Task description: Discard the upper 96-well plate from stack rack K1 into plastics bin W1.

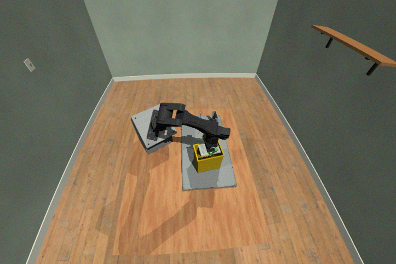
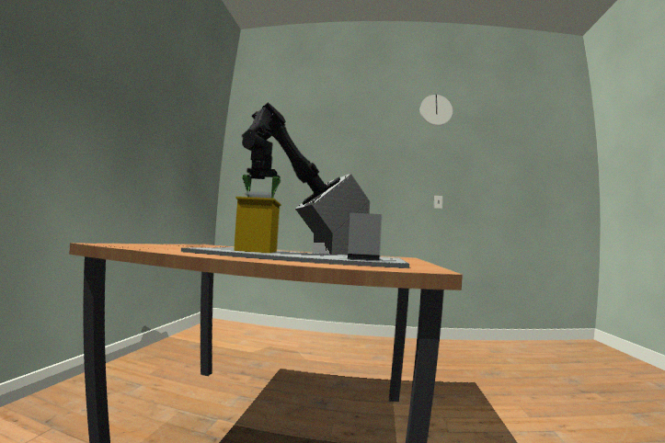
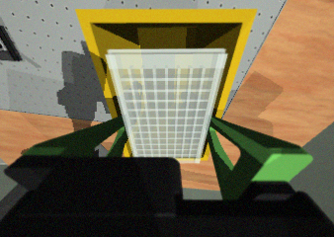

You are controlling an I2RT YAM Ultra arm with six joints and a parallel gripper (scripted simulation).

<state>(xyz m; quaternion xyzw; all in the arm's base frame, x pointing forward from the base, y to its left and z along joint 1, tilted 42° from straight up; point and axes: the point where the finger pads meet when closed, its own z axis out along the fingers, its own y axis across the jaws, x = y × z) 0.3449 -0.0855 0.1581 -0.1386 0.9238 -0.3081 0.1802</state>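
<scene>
Right now the yellow plastics bin is 11 cm below my hand.
</scene>
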